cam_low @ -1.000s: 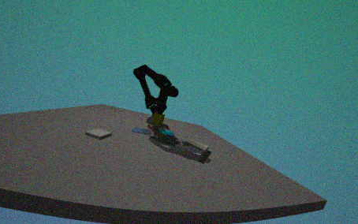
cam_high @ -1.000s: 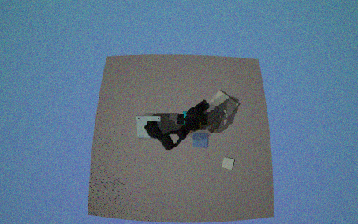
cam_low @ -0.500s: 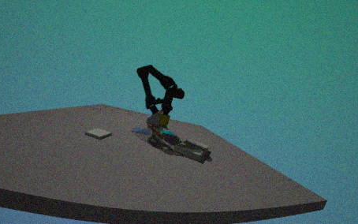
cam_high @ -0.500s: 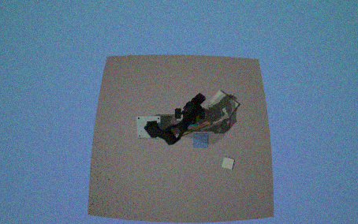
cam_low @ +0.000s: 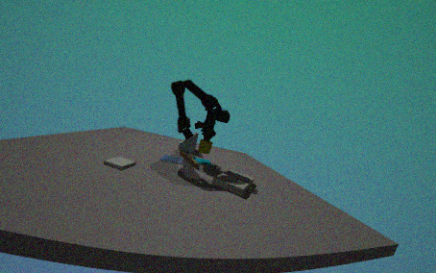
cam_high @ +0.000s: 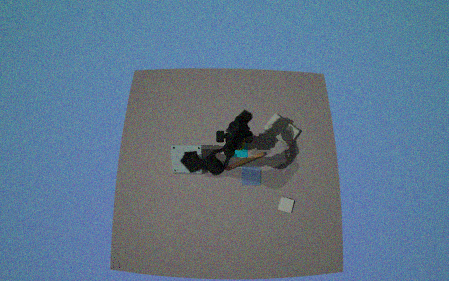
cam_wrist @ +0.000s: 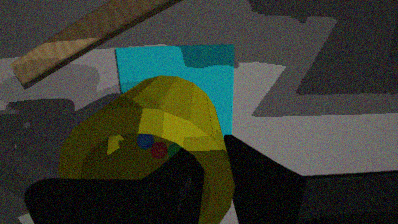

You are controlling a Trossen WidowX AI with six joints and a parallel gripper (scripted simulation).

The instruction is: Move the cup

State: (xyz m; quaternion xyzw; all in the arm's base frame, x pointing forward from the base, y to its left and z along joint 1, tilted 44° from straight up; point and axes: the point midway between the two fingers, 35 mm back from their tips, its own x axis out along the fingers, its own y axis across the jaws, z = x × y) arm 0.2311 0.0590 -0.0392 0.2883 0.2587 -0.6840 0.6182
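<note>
The teal pad lies 10 cm below my gripper tip and 3 cm ahead of it. The rest, counted from my gripper tip: yellow cup: 2 cm ahead; then small pale block: 35 cm to the right, 26 cm ahead, 8 cm below; then large pale block: 29 cm ahead, 10 cm to the left, 7 cm below.
</note>
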